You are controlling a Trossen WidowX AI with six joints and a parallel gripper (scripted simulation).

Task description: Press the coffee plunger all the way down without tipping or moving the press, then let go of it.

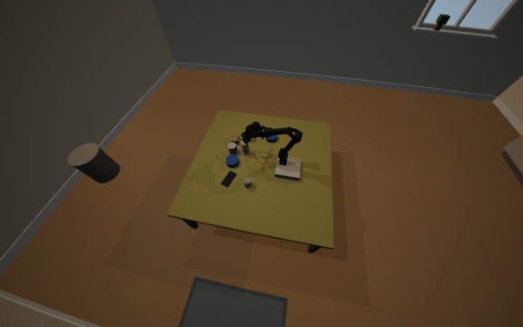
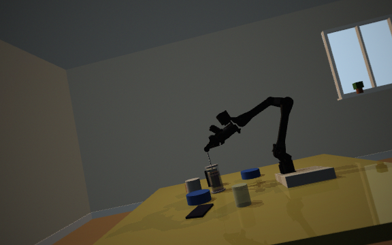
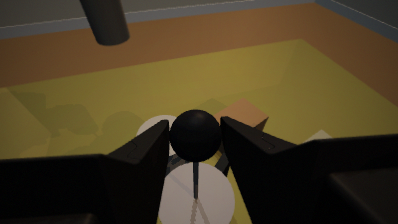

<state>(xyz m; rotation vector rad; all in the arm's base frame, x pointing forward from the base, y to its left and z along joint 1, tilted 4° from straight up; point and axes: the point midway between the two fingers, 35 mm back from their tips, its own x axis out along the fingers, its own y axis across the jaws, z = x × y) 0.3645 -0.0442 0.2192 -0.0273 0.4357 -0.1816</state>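
My gripper tip is 120 mm above the coffee press and 10 mm to the left of it. Also, from my gripper tip: pale green cup (340 mm to the left, 200 mm below, 140 mm behind); flat black slab (330 mm to the left, 240 mm below, 40 mm ahead).
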